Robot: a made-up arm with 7 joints. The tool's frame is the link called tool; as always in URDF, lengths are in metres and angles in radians. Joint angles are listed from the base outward.
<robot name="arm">
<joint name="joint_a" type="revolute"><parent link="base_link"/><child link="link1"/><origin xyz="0.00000 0.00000 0.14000" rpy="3.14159 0.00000 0.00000"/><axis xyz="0 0 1"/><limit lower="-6.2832" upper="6.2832"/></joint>
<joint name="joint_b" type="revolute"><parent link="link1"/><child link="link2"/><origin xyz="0.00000 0.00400 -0.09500" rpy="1.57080 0.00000 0.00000"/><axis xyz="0 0 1"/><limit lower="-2.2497" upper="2.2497"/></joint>
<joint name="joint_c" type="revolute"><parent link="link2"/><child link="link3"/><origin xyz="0.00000 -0.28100 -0.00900" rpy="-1.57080 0.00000 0.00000"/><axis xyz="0 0 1"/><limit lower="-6.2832" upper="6.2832"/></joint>
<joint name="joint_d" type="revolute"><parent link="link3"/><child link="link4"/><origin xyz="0.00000 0.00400 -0.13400" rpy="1.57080 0.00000 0.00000"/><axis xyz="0 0 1"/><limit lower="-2.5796" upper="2.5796"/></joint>
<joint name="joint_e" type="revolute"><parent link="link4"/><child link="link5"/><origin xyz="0.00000 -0.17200 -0.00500" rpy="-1.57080 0.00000 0.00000"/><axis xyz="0 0 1"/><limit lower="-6.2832" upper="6.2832"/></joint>
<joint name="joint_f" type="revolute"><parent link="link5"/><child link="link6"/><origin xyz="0.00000 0.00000 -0.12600" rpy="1.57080 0.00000 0.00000"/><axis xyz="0 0 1"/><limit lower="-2.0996" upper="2.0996"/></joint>
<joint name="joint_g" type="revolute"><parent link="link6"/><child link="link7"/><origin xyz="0.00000 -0.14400 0.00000" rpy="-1.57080 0.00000 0.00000"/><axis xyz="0 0 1"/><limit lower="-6.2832" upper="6.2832"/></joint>
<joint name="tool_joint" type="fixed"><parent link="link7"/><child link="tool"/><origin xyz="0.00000 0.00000 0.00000" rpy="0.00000 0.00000 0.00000"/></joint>
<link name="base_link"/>
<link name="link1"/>
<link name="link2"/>
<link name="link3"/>
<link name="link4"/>
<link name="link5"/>
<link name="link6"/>
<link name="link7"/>
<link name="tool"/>
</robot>
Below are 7 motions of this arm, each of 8 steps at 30 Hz.
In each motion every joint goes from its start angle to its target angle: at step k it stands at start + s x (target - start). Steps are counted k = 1, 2, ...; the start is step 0. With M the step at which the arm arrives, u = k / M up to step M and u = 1 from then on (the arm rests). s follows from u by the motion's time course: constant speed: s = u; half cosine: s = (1 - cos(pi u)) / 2; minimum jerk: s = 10 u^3 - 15 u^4 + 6 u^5.
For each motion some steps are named. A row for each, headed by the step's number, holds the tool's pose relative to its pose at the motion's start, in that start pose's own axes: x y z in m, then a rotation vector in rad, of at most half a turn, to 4 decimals.
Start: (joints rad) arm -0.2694 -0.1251 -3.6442 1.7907 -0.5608 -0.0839 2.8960
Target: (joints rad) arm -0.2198 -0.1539 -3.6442 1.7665 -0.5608 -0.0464 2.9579
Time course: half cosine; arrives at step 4
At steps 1, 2, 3, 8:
1: 0.0023 -0.0028 -0.0015 -0.0059 0.0004 0.0052
2: 0.0080 -0.0096 -0.0049 -0.0200 0.0017 0.0175
3: 0.0137 -0.0166 -0.0082 -0.0339 0.0032 0.0297
8: 0.0161 -0.0195 -0.0095 -0.0396 0.0038 0.0347

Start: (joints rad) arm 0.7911 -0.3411 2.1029 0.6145 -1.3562 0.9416 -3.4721
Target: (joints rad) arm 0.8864 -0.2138 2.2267 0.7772 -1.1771 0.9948 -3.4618
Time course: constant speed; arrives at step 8
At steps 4, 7, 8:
4: -0.0074 -0.0234 0.0019 -0.1816 -0.0538 0.0885
7: -0.0104 -0.0406 0.0084 -0.3179 -0.0985 0.1483
8: -0.0110 -0.0462 0.0115 -0.3632 -0.1143 0.1669

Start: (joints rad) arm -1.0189 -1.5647 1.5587 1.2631 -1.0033 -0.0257 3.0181
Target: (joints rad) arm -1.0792 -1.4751 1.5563 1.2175 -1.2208 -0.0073 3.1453
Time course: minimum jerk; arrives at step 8
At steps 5, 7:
5: -0.0410 0.0045 -0.0161 -0.0039 0.0395 -0.0055
7: -0.0564 0.0057 -0.0215 -0.0047 0.0547 -0.0080

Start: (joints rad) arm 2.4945 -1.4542 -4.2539 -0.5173 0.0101 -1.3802 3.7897
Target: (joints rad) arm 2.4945 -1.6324 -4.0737 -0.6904 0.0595 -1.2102 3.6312
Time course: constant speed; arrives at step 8
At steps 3, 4, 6, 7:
3: -0.0067 -0.0130 0.0018 0.0999 -0.0334 -0.0206
4: -0.0085 -0.0169 0.0028 0.1340 -0.0424 -0.0275
6: -0.0113 -0.0243 0.0056 0.2029 -0.0569 -0.0413
7: -0.0125 -0.0277 0.0074 0.2377 -0.0626 -0.0483

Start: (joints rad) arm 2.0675 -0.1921 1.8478 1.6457 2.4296 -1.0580 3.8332
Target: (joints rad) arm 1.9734 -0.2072 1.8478 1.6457 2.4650 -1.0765 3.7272
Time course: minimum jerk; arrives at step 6
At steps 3, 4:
3: 0.0016 -0.0108 -0.0112 -0.0289 -0.0377 -0.0202
4: 0.0027 -0.0171 -0.0175 -0.0446 -0.0603 -0.0318

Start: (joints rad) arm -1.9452 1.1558 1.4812 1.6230 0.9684 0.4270 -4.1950
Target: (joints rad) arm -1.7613 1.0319 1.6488 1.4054 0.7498 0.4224 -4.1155
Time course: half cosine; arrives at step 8
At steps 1, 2, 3, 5, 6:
1: 0.0014 -0.0045 -0.0037 -0.0054 0.0024 -0.0126
2: 0.0050 -0.0174 -0.0140 -0.0211 0.0088 -0.0482
3: 0.0098 -0.0376 -0.0292 -0.0455 0.0172 -0.1003
5: 0.0175 -0.0883 -0.0630 -0.1078 0.0308 -0.2175
6: 0.0194 -0.1111 -0.0762 -0.1359 0.0340 -0.2645

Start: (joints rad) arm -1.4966 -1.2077 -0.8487 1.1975 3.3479 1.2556 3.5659
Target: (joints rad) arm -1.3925 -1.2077 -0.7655 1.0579 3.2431 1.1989 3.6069
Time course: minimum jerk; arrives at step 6
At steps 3, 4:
3: 0.0110 -0.0028 -0.0095 0.0114 -0.0081 0.0660
4: 0.0163 -0.0051 -0.0150 0.0169 -0.0101 0.1023

